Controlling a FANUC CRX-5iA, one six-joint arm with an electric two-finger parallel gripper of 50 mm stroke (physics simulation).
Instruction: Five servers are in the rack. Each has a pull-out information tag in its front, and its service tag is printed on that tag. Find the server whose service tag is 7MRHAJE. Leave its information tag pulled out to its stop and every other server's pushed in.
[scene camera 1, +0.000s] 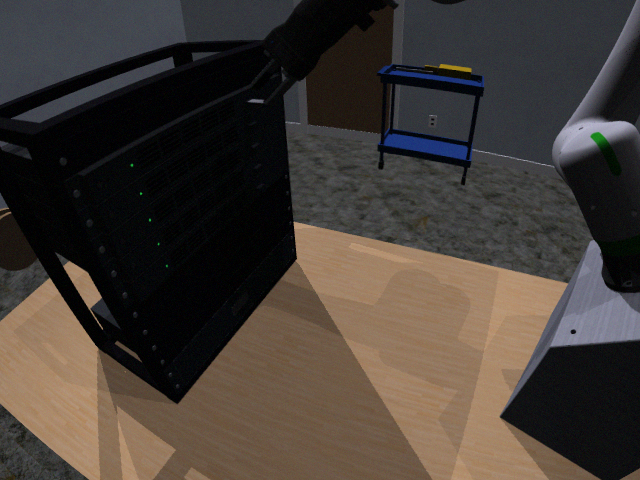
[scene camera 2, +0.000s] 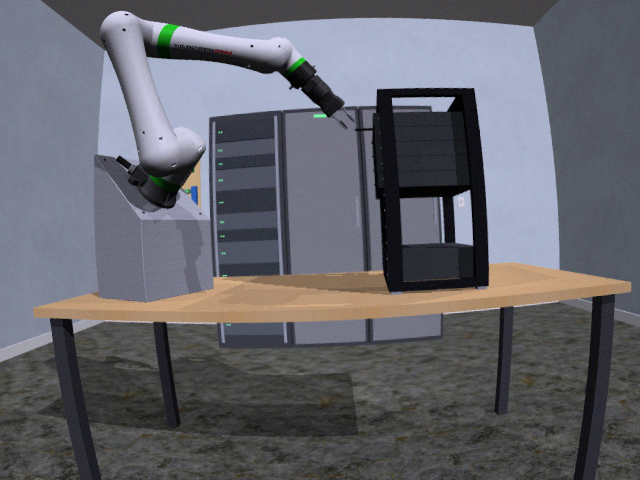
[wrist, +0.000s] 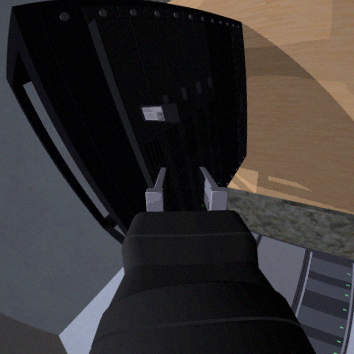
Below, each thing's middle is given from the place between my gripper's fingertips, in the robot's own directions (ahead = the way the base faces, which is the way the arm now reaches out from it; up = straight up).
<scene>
The black rack (scene camera 1: 150, 188) is 24 cm below my hand, 21 cm ahead of it and 2 cm to the right of it.
</scene>
